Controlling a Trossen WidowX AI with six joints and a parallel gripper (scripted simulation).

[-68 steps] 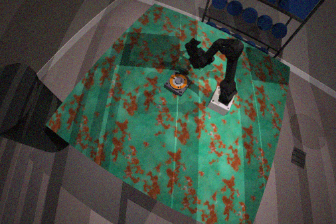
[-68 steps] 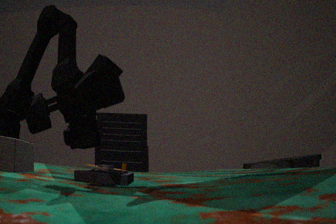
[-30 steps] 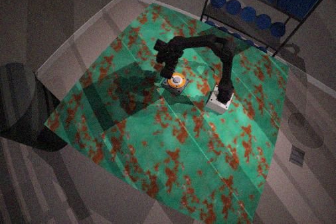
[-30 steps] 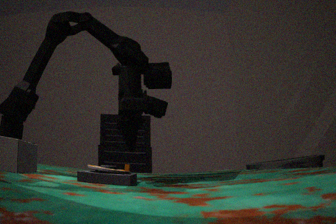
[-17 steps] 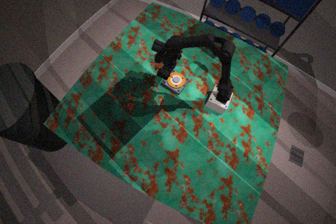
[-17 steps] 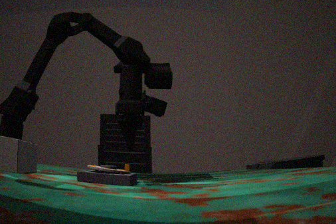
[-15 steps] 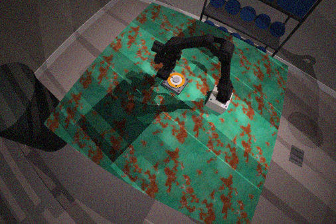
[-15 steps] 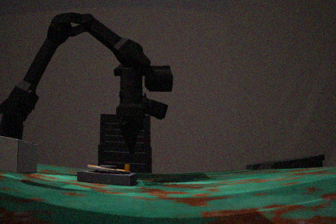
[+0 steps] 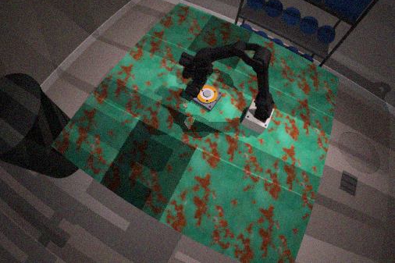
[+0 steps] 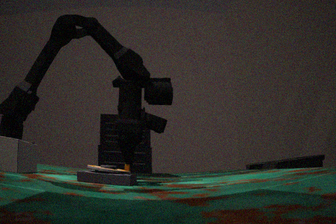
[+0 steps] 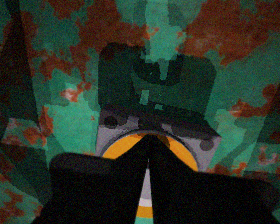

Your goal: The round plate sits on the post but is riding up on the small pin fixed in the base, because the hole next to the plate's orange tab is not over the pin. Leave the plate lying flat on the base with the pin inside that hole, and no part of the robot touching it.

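Right now my gripper tip is 3 cm past the round plate and 1 cm to the left of it. The rest, counted from my gripper tip: square grey base 5 cm behind, 2 cm below, 1 cm to the right.
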